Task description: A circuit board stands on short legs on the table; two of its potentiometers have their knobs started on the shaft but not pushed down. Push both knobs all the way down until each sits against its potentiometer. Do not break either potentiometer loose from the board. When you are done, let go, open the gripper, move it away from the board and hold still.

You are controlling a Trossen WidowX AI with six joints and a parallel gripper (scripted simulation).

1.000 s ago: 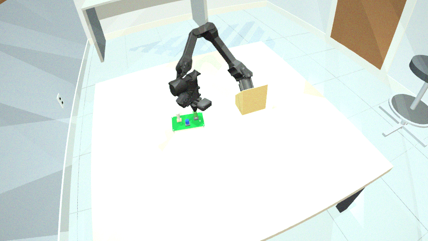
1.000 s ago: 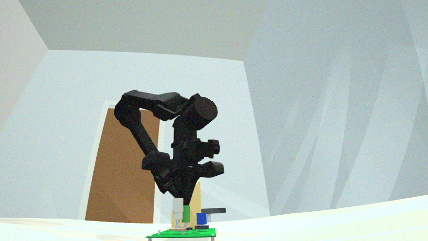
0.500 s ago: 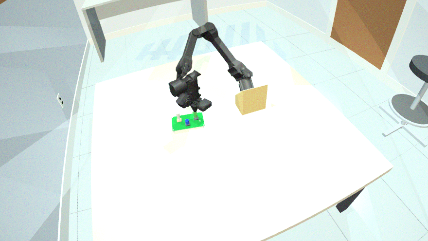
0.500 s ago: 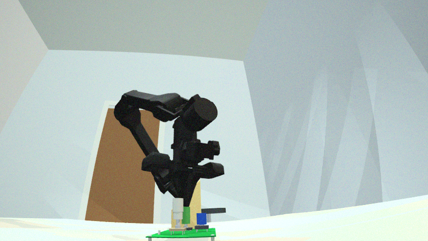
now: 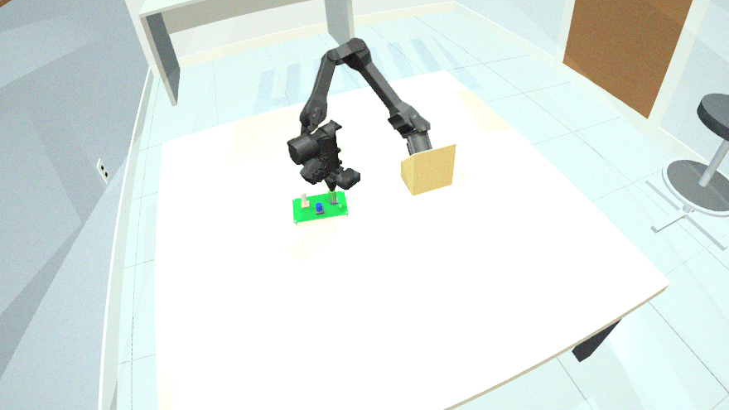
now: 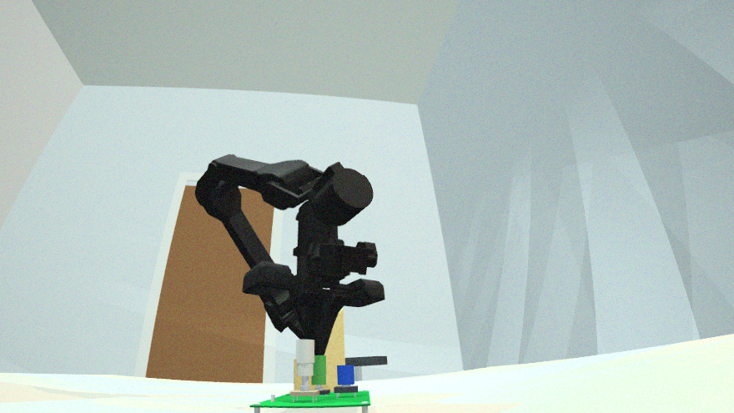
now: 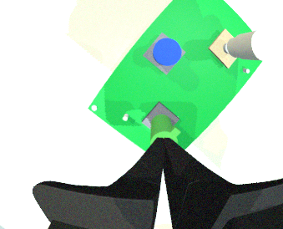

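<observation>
Right now the green knob is 20 mm below my gripper tip. The rest, counted from my gripper tip: grey-white knob: 90 mm ahead, 10 mm to the right, 10 mm below.
</observation>
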